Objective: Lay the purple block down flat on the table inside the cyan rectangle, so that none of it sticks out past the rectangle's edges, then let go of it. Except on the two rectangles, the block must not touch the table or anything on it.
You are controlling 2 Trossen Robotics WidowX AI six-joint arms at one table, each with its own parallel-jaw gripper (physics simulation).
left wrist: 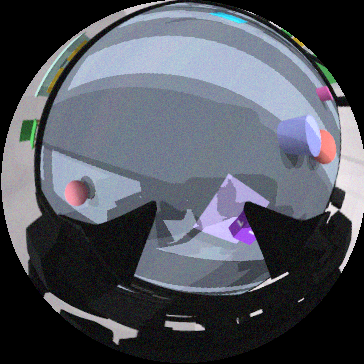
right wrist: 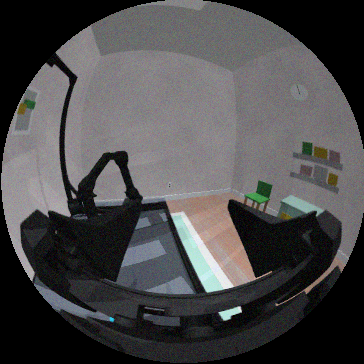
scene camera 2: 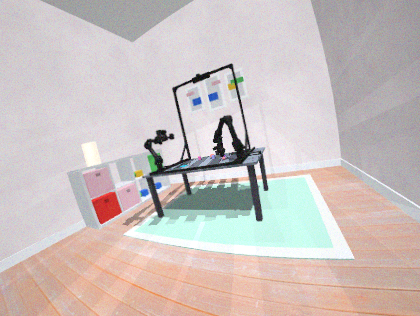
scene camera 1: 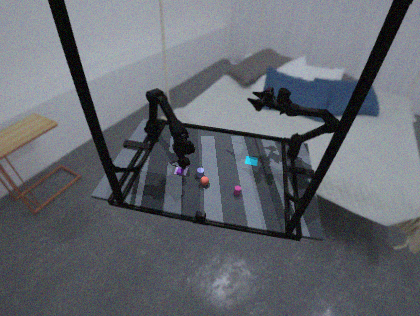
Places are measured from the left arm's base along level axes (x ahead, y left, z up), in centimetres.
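Where they show: left gripper, fingertip midpoint: (left wrist: 201, 206); right gripper, fingertip midpoint: (right wrist: 185, 203) (scene camera 2: 170, 135) (scene camera 1: 250, 95); left arm's base, origin of the base link: (scene camera 2: 241, 156) (scene camera 1: 152, 137); right arm's base, origin of the base link: (scene camera 2: 160, 169) (scene camera 1: 292, 155).
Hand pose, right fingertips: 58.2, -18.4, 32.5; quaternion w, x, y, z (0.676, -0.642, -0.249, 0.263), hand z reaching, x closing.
Things, the pixels of their top centre, and the offset from my right fingertips, as dx, dy, dz. "spot": a spot on its surface instead.
- purple block, middle of its top: (left wrist: 251, 231) (scene camera 1: 179, 170) -48.9, -16.8, -32.5
- lavender rectangle, surface spot: (left wrist: 212, 215) spot: -47.5, -12.5, -34.3
- cyan rectangle, surface spot: (scene camera 1: 251, 160) (scene camera 2: 183, 166) spot: -3.5, -20.3, -34.3
- lavender-blue cylinder, middle of its top: (left wrist: 313, 135) (scene camera 1: 200, 170) -38.1, -22.0, -30.3
- orange ball, middle of its top: (scene camera 1: 204, 177) -38.0, -29.1, -29.4
- magenta cylinder, middle of its top: (scene camera 1: 237, 187) -23.2, -40.7, -30.3
- pink ball, middle of its top: (left wrist: 66, 197) -44.8, +4.6, -31.1
The purple block (scene camera 1: 179, 171) (left wrist: 241, 230) lies on the lavender rectangle (left wrist: 212, 215). In the left wrist view the finger at the picture's right hides part of it. The cyan rectangle (scene camera 1: 251, 160) (scene camera 2: 185, 165) (left wrist: 230, 17) lies towards the right of the table in scene camera 1. My left gripper (scene camera 1: 183, 164) (left wrist: 201, 206) is open and empty, above the table close to the block, which is off to the right of the gap between its fingertips in the left wrist view. My right gripper (scene camera 1: 251, 97) (right wrist: 185, 203) is open and empty, raised high beyond the far table edge in scene camera 1.
A lavender-blue cylinder (scene camera 1: 200, 172) (left wrist: 295, 136) and an orange ball (scene camera 1: 204, 181) (left wrist: 327, 146) stand close beside the lavender rectangle. A magenta cylinder (scene camera 1: 237, 190) (left wrist: 324, 93) stands nearer the front. A pink ball (left wrist: 76, 193) lies at the left wrist view's left. A black frame surrounds the table.
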